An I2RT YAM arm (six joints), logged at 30 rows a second.
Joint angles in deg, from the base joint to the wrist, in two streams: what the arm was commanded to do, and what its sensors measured. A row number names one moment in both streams.
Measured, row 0:
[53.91, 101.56, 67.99, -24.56, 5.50, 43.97]
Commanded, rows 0 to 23:
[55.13, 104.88, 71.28, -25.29, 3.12, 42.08]
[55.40, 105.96, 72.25, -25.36, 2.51, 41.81]
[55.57, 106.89, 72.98, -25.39, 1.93, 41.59]
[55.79, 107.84, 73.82, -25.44, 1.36, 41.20]
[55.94, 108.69, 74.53, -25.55, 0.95, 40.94]
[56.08, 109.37, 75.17, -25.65, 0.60, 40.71]
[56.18, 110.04, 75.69, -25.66, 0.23, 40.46]
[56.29, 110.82, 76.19, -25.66, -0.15, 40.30]
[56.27, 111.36, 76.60, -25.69, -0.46, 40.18]
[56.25, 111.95, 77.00, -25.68, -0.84, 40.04]
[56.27, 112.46, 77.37, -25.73, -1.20, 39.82]
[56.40, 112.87, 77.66, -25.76, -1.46, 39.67]
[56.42, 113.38, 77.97, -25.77, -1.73, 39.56]
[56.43, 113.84, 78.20, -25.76, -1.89, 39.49]
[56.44, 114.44, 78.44, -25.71, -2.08, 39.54]
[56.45, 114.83, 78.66, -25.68, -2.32, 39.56]
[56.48, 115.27, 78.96, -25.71, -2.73, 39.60]
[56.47, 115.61, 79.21, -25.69, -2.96, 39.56]
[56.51, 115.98, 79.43, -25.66, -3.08, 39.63]
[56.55, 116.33, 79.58, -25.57, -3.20, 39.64]
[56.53, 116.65, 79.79, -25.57, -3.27, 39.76]
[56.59, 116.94, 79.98, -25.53, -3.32, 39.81]
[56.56, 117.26, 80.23, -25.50, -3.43, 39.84]
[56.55, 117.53, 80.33, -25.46, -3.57, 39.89]
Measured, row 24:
[56.25, 115.79, 79.22, -24.38, -2.98, 39.70]
